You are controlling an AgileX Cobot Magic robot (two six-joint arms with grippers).
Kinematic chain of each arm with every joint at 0, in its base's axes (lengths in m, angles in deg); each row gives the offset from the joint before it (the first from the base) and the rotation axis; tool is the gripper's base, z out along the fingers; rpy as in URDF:
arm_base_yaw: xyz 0 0 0.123 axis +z
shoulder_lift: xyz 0 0 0 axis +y
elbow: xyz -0.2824 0 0.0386 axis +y
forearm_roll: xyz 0.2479 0 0.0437 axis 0.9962 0 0.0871
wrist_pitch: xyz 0 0 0 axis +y
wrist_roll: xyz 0.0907 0 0.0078 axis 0.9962 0 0.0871
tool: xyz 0 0 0 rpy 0 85 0
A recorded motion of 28 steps. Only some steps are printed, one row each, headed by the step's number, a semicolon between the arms.
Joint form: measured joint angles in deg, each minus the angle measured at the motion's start. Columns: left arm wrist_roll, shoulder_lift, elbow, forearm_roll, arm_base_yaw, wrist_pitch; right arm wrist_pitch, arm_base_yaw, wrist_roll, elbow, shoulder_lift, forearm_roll.
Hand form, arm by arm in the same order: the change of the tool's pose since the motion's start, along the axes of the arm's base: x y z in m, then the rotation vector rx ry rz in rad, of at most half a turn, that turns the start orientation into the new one. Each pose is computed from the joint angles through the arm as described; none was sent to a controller.
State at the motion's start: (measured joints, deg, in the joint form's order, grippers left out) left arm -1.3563 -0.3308 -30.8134 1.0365 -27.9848 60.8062; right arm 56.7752 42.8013 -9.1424 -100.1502 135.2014 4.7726
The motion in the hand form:
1: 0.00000 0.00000 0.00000 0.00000 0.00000 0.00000; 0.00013 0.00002 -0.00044 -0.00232 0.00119 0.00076
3: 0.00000 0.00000 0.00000 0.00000 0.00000 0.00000; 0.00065 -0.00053 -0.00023 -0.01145 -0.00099 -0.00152
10: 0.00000 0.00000 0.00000 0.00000 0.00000 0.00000; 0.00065 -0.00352 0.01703 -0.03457 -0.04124 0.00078
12: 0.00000 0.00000 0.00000 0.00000 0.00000 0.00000; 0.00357 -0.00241 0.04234 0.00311 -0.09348 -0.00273
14: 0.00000 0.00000 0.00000 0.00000 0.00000 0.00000; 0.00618 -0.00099 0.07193 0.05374 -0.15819 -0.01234
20: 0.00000 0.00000 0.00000 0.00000 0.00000 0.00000; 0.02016 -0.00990 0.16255 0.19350 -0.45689 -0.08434
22: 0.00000 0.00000 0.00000 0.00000 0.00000 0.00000; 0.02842 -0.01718 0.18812 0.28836 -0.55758 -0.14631
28: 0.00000 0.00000 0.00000 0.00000 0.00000 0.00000; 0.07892 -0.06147 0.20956 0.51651 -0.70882 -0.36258
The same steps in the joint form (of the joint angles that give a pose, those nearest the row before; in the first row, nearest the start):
1: 0.00 0.00 0.00 0.00 0.00 0.00; 0.14 0.00 0.00 -0.11 0.11 -0.07
3: 0.00 0.00 0.00 0.00 0.00 0.00; 0.51 0.00 0.45 -0.30 0.17 -0.65
10: 0.00 0.00 0.00 0.00 0.00 0.00; 1.75 0.23 2.05 -0.11 -2.11 -3.69
12: 0.00 0.00 0.00 0.00 0.00 0.00; 1.68 0.18 2.34 -1.05 -4.77 -4.23
14: 0.00 0.00 0.00 0.00 0.00 0.00; 1.20 0.17 2.97 -2.35 -7.69 -4.77
20: 0.00 0.00 0.00 0.00 0.00 0.00; -4.32 -0.57 8.80 -6.51 -15.83 -12.68
22: 0.00 0.00 0.00 0.00 0.00 0.00; -9.56 -1.84 11.73 -6.92 -18.10 -13.81
28: 0.00 0.00 0.00 0.00 0.00 0.00; -24.67 -10.57 14.67 -7.03 -18.63 -8.74

